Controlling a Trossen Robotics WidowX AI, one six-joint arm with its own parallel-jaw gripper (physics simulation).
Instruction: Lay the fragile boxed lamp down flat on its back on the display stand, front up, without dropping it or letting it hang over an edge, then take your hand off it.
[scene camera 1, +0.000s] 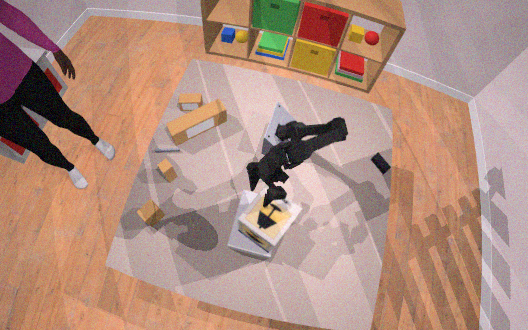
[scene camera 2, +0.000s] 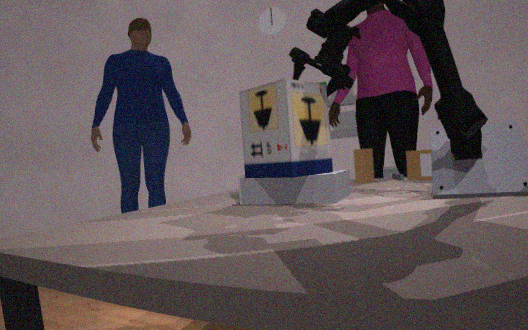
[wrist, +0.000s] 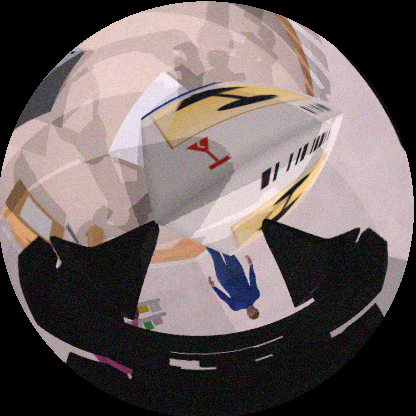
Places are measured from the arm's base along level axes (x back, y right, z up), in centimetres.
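Where they show: gripper, fingertip midpoint: (scene camera 1: 257, 198) (wrist: 211, 225); arm's base, link origin: (scene camera 1: 280, 132) (scene camera 2: 466, 149).
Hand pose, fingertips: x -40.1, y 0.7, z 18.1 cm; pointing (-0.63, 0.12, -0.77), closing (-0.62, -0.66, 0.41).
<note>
Things, the pixels of their top centre, and the offset from my fingertips.
- boxed lamp, top centre: (wrist: 285, 204) (scene camera 2: 282, 88) (scene camera 1: 270, 213) dx -4.6, dy -5.9, dz +1.7 cm
- long orange-brown box, top centre: (scene camera 1: 195, 116) dx +36.3, dy +41.3, dz -17.7 cm
- black block, top centre: (scene camera 1: 382, 162) dx +45.6, dy -57.5, dz -25.2 cm
- thin grey rod, top centre: (scene camera 1: 166, 149) (wrist: 71, 237) dx +18.7, dy +51.8, dz -26.5 cm
The boxed lamp (scene camera 1: 270, 218) (scene camera 2: 285, 135) (wrist: 240, 132) is a white carton with yellow lamp pictures, a barcode and a blue band around its bottom. It stands upright on the pale display stand (scene camera 1: 238, 238) (scene camera 2: 339, 184) (wrist: 134, 134), with the blue band down. Two picture faces show in the second scene view. My gripper (scene camera 1: 260, 196) (scene camera 2: 314, 86) (wrist: 211, 225) is open and empty, at the upper part of the box on the arm's side. In the wrist view a face with a red glass mark lies ahead of the fingers. Whether a fingertip touches the carton cannot be told.
A long orange-brown box (scene camera 1: 197, 122) and smaller boxes (scene camera 1: 190, 101) (scene camera 1: 167, 170) (scene camera 1: 150, 213) lie on the table's far side from a black block (scene camera 1: 380, 163). A thin grey rod (scene camera 1: 167, 150) lies near them. The arm's base plate (scene camera 1: 278, 120) (scene camera 2: 500, 160) is behind the stand.
</note>
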